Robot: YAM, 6 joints.
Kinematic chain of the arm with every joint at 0, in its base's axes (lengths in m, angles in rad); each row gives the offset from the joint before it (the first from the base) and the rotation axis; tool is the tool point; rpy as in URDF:
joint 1: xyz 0 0 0.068 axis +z
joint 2: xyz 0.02 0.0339 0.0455 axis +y
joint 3: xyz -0.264 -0.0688 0 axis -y
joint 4: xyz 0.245 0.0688 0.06 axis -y
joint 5: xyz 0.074 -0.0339 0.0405 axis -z
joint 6: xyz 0.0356 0 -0.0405 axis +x
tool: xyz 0 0 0 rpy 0 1.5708 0
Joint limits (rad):
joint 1: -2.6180..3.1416
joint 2: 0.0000..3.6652
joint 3: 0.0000..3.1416
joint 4: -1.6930..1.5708
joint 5: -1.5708..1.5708
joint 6: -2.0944..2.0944
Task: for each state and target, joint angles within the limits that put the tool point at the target. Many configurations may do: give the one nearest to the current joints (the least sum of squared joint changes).
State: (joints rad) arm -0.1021 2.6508 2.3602 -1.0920 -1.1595 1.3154
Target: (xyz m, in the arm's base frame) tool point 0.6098 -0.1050 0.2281
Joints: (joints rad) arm -0.2063 2.8573 2.8575 -0.1928 -0.6717 1.3154
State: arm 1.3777 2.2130 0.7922 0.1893 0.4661 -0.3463
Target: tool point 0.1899 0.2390 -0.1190
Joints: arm 0.9525 2.6619 0.9909 0.2468 0.4728 -0.3463
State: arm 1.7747 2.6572 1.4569 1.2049 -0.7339 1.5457
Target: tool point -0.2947 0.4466 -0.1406
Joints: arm 2.1179 3.2376 2.0719 0.9004 -0.5744 1.5457
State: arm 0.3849 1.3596 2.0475 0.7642 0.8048 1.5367
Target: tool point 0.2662 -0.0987 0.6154
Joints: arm -0.2626 1.6347 2.0337 0.7134 0.8274 1.5367
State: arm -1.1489 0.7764 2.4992 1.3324 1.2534 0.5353
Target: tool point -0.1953 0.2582 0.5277
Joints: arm -1.0314 0.6878 2.2471 1.5708 1.3816 0.5353
